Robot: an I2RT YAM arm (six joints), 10 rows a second.
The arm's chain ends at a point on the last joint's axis. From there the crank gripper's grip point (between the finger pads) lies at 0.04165 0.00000 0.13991 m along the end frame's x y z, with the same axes.
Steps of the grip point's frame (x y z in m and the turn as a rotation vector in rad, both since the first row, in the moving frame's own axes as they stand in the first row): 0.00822, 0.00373, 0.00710, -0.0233, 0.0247, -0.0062; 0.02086, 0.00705, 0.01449, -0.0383, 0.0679, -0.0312; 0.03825, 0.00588, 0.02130, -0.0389, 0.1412, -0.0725; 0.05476, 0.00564, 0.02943, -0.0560, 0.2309, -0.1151; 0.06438, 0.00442, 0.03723, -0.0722, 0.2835, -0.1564; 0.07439, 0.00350, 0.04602, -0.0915, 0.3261, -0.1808
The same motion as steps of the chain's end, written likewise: 0.00477, 0.00075, 0.00821, -0.0233, 0.0247, -0.0062; 0.01140, 0.00320, 0.01771, -0.0383, 0.0679, -0.0312; 0.01891, 0.00430, 0.02859, -0.0389, 0.1412, -0.0725; 0.02376, 0.00475, 0.04273, -0.0560, 0.2309, -0.1151; 0.02682, 0.00439, 0.05452, -0.0722, 0.2835, -0.1564; 0.03159, 0.00304, 0.06686, -0.0915, 0.3261, -0.1808
